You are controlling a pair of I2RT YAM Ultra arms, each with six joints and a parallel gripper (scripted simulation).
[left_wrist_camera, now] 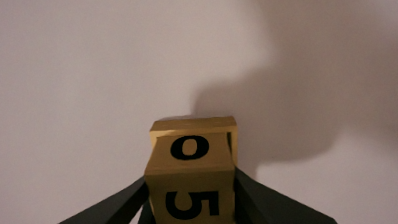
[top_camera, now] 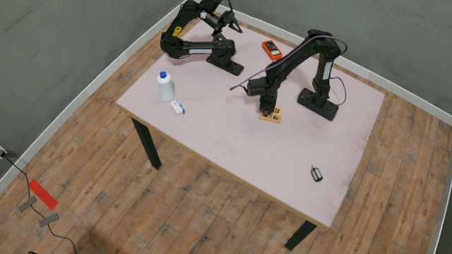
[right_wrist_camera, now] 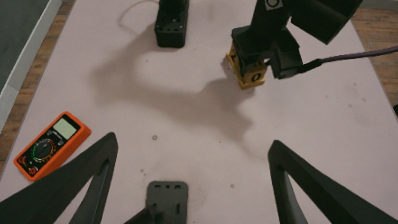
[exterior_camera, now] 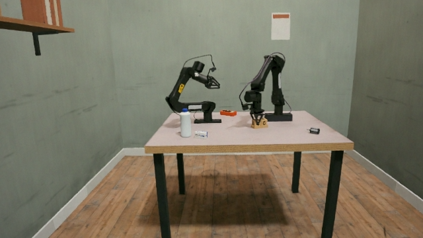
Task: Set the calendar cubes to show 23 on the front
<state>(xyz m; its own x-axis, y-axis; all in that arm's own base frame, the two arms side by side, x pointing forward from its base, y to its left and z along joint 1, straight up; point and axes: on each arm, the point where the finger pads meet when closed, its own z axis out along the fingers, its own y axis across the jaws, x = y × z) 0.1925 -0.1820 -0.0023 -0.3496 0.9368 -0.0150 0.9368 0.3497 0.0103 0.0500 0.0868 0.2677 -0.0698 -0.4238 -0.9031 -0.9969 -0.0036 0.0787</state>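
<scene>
The wooden tray is 1 cm behind my left hand, 2 cm to the left of it and 3 cm below it. From my left hand the other things lie so: number cube: 2 cm behind, 5 cm to the left; then white bottle: 15 cm ahead, 46 cm to the right, 4 cm above; then black object: 16 cm ahead, 33 cm to the left, 2 cm below.
</scene>
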